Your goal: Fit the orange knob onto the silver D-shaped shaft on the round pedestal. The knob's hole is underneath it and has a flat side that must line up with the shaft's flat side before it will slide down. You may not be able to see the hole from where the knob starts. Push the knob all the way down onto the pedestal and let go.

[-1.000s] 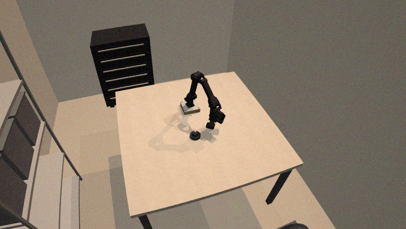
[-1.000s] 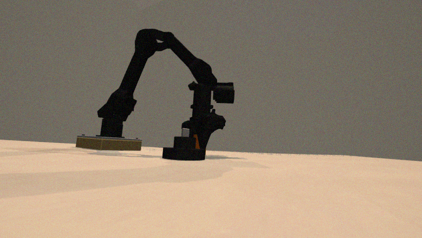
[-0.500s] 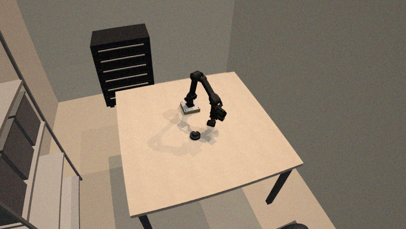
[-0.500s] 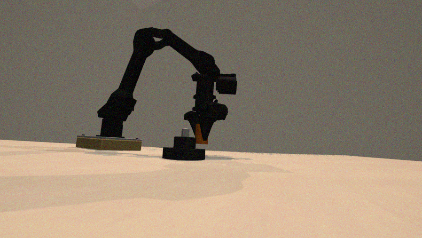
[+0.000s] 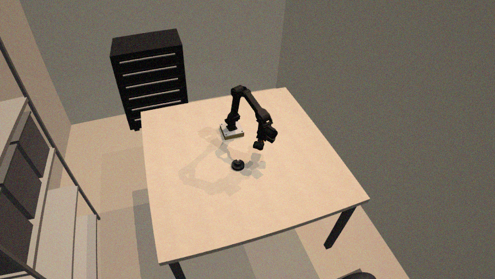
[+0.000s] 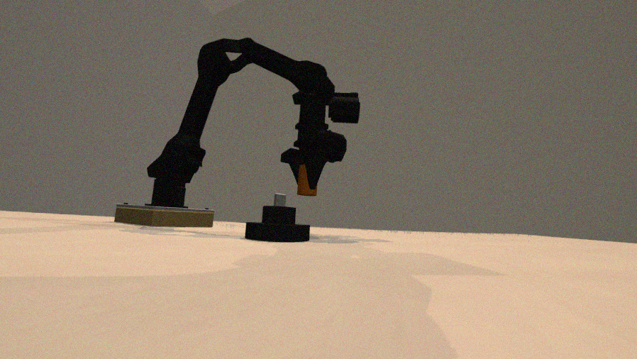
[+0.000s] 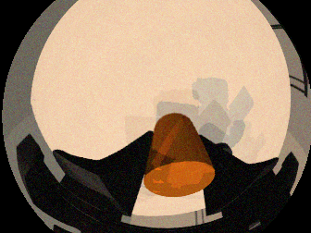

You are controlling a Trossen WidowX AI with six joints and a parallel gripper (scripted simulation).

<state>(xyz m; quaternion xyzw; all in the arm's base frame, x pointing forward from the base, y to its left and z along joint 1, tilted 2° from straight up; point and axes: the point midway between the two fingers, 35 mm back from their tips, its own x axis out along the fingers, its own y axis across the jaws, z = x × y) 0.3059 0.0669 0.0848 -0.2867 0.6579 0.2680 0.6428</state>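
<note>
Now: the black round pedestal 20 mm ahead of my gripper tip, 170 mm to the right of it and 60 mm below it. The rest, counted from my gripper tip: orange knob: 30 mm above.
</note>
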